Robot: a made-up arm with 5 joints.
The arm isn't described. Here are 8 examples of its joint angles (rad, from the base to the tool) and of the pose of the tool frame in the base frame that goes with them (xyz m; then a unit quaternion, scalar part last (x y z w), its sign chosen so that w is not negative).
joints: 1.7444 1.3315 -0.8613 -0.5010 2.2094
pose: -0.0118 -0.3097 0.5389 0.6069 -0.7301 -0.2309 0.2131
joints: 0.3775 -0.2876 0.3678 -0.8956 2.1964
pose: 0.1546 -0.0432 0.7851 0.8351 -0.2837 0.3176 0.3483
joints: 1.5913 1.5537 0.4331 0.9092 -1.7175
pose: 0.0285 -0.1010 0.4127 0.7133 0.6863 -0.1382 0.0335
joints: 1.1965 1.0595 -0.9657 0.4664 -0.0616
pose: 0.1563 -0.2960 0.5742 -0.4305 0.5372 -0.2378 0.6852
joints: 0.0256 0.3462 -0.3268 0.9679 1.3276
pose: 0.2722 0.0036 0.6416 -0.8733 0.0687 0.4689 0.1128
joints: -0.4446 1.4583 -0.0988 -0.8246 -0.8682
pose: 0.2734 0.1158 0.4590 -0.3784 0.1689 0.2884 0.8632
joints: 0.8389 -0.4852 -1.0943 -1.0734 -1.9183
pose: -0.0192 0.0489 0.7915 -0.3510 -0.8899 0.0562 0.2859
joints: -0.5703 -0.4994 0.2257 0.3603 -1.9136
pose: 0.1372 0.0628 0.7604 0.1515 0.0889 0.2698 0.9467
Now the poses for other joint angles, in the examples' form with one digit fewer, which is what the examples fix.
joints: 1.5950 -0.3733 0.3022 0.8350 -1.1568
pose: 0.030 -0.156 0.705 0.128 0.391 -0.596 0.689
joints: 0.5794 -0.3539 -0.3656 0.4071 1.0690
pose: 0.143 -0.061 0.808 -0.928 0.236 -0.214 0.192
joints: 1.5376 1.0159 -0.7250 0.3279 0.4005
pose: 0.055 -0.317 0.564 -0.454 0.673 -0.183 0.555
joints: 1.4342 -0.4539 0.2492 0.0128 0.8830
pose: 0.063 -0.131 0.776 -0.728 0.592 -0.289 0.194
